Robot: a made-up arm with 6 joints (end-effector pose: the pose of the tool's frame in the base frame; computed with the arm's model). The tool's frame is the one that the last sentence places. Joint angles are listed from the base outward.
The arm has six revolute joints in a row. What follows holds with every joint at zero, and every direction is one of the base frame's.
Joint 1 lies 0.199 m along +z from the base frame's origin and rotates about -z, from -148.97 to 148.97 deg.
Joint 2 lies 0.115 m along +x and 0.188 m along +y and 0.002 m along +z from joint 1 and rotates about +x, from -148.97 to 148.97 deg.
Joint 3 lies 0.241 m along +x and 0.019 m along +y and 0.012 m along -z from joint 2 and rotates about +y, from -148.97 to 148.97 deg.
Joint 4 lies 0.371 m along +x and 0.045 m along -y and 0.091 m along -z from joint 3 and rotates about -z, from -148.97 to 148.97 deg.
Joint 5 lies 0.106 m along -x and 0.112 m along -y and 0.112 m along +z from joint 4 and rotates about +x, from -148.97 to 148.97 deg.
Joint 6 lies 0.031 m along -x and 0.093 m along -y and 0.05 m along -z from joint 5 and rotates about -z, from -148.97 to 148.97 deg.
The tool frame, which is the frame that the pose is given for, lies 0.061 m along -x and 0.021 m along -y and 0.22 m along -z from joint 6; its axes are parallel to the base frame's.
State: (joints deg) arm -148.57 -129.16 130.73 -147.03 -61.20 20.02
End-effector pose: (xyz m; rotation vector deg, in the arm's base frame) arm 0.3285 0.2355 0.4072 -72.68 -24.31 136.48
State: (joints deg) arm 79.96 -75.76 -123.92 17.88 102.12 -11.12
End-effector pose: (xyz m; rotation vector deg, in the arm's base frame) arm 0.4836 -0.1765 0.0570 12.61 -28.27 58.17
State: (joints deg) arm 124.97 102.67 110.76 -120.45 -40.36 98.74
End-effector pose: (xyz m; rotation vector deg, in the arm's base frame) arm 0.6788 -0.4118 0.3397 89.52 -67.89 -11.32
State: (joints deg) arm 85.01 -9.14 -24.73 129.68 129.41 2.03
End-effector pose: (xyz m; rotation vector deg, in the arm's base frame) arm 0.3383 -0.8548 0.5400 37.83 157.61 31.95
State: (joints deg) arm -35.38 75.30 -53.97 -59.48 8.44 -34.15
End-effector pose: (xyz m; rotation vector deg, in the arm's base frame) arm 0.7408 0.4198 -0.0234 48.97 -78.44 74.35
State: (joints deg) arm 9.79 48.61 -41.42 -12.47 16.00 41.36
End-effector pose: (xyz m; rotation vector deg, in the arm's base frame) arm 0.6895 0.0128 0.0264 69.03 -28.52 -44.11
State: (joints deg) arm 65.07 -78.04 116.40 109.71 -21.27 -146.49
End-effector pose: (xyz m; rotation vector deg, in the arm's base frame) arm 0.2403 -0.0418 0.0510 66.36 97.99 -112.34
